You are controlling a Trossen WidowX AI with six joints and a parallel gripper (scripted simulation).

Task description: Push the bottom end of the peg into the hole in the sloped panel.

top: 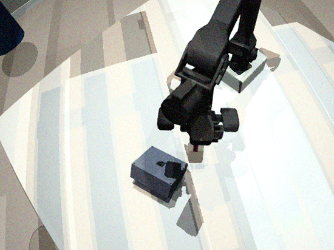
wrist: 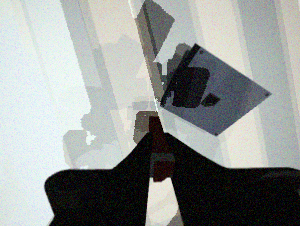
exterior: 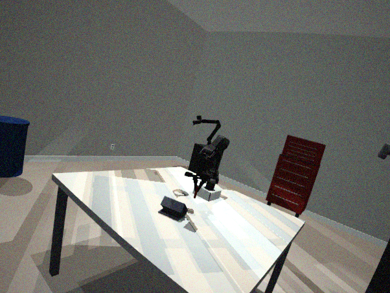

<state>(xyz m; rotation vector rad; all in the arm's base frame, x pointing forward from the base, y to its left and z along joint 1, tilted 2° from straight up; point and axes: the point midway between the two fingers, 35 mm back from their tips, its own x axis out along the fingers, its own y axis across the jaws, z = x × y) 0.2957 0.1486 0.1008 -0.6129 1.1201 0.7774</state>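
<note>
Right now my gripper tip is 120 mm short of the sloped panel, 20 mm to the left of it and 100 mm above it. From my gripper tip the other things lie so: red peg: 10 mm behind, 20 mm above.
</note>
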